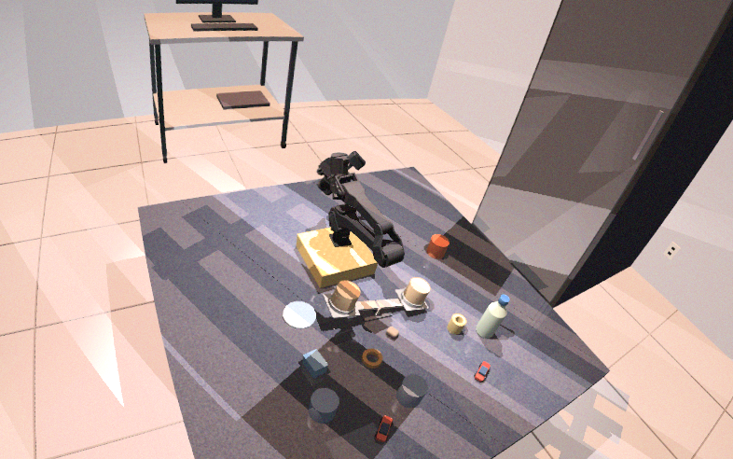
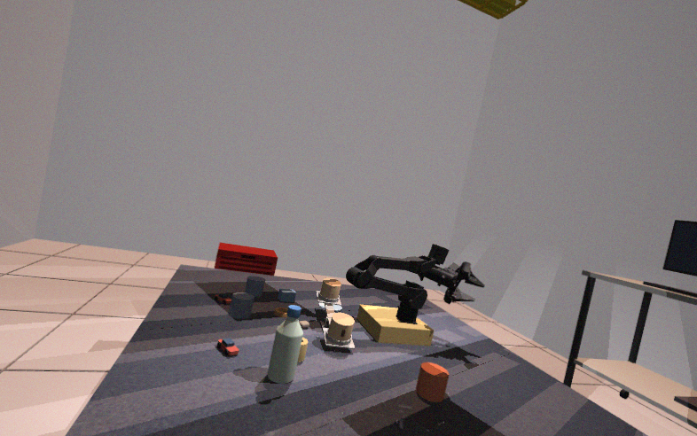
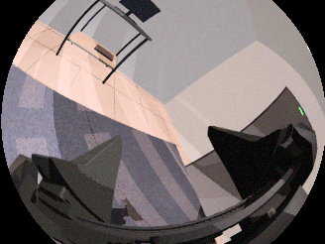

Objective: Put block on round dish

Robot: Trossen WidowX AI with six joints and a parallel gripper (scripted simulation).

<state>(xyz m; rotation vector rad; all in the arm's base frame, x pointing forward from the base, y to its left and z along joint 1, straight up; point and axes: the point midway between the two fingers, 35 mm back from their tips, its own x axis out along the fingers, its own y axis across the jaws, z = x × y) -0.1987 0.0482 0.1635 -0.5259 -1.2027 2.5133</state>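
Now: the grey block 51 cm ahead of my gripper tip, 17 cm below it and 10 cm to the left of it. The rest, counted from my gripper tip: pale blue round dish (48 cm ahead, 27 cm to the right, 21 cm below); then grey balance (52 cm ahead, 18 cm below, 3 cm to the right); then orange cylinder (32 cm to the left, 32 cm ahead, 18 cm below).
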